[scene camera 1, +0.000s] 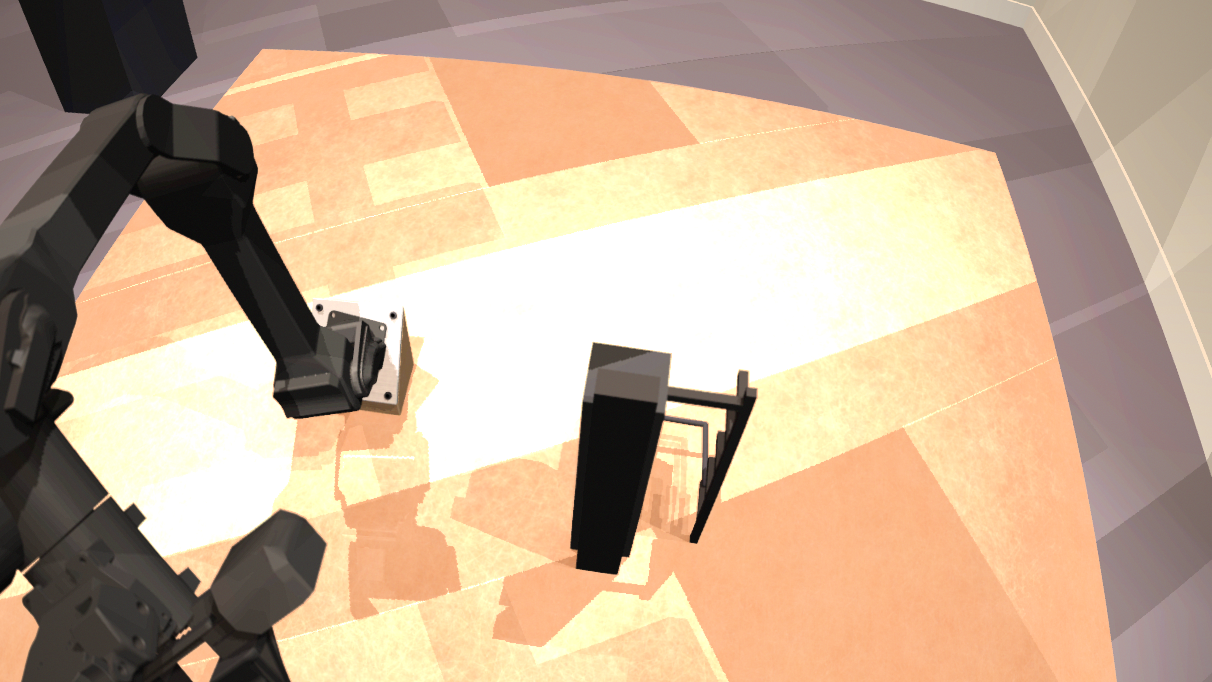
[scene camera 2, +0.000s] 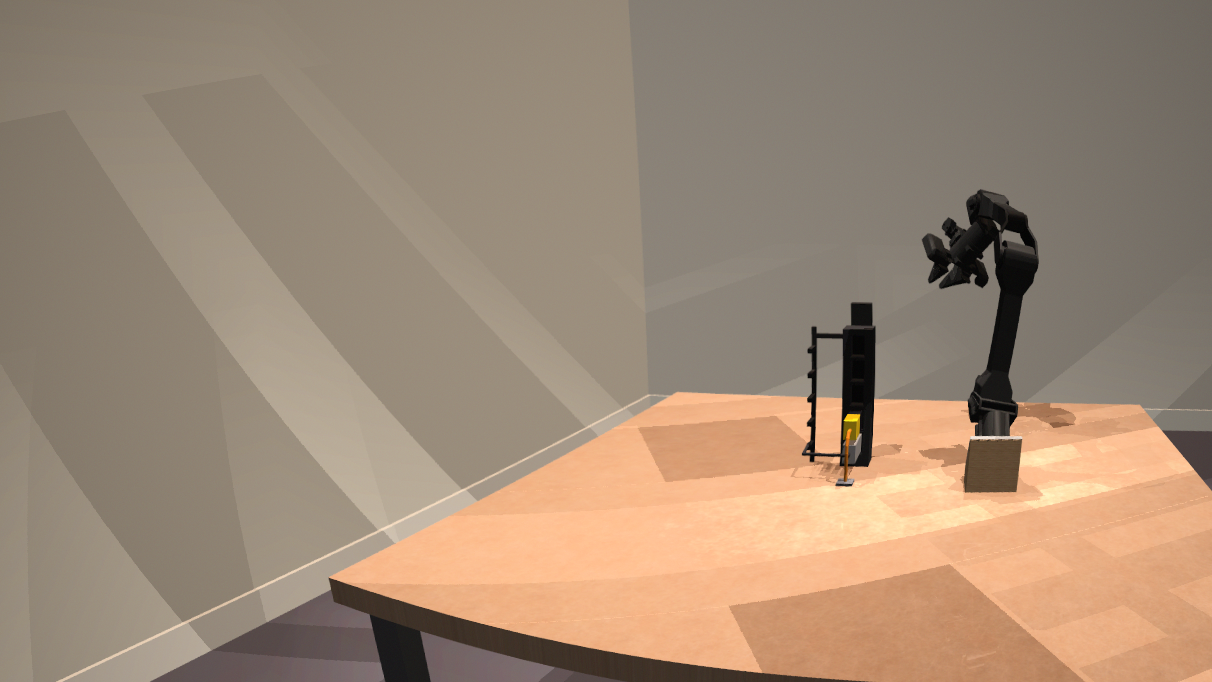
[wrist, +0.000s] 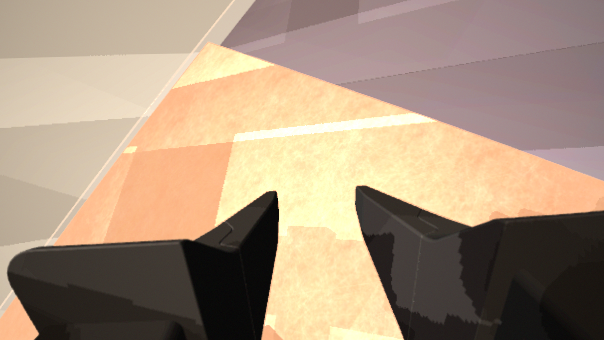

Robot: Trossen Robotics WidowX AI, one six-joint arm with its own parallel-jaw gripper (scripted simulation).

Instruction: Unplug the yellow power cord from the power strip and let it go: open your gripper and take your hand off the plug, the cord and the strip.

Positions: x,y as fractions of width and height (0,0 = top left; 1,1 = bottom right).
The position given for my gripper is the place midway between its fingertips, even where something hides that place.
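A dark tower (scene camera 1: 0.52,0.59) is visible. My gripper (scene camera 2: 0.77,0.42) is visible too, and the wrist view also shows the gripper (wrist: 0.52,0.58).
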